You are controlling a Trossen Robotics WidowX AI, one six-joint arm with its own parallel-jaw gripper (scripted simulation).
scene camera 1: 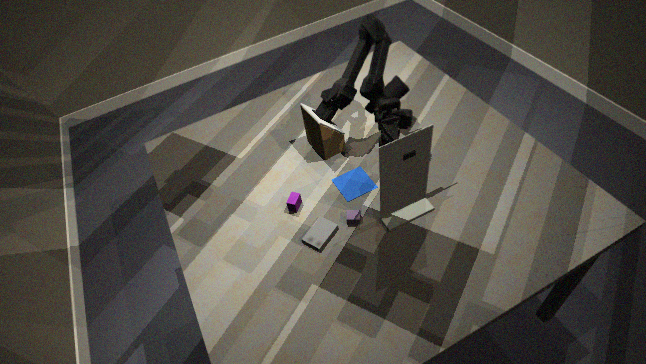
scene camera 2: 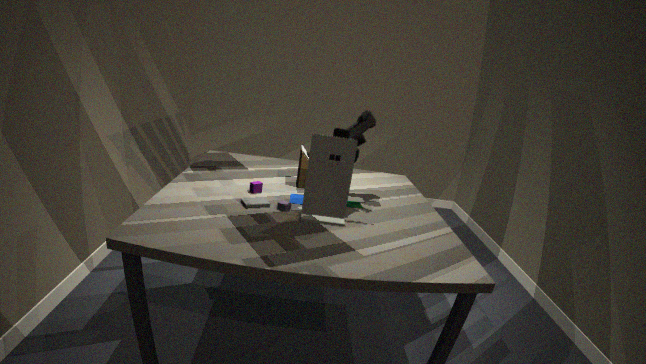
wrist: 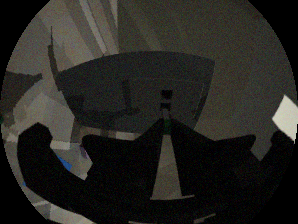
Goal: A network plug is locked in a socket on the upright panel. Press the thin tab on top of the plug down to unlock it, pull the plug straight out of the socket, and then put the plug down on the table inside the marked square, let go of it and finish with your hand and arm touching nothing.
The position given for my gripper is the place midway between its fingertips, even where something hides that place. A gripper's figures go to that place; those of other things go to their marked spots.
Labels:
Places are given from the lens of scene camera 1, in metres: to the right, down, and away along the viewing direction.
my gripper (scene camera 1: 397, 143): 0.22, -0.11, 1.17
grey upright panel (scene camera 1: 404, 163): 0.23, -0.05, 1.15
blue marked square (scene camera 1: 356, 182): 0.12, 0.00, 1.42
The marked spots on the grey upright panel and the blue marked square are 0.30 m apart.

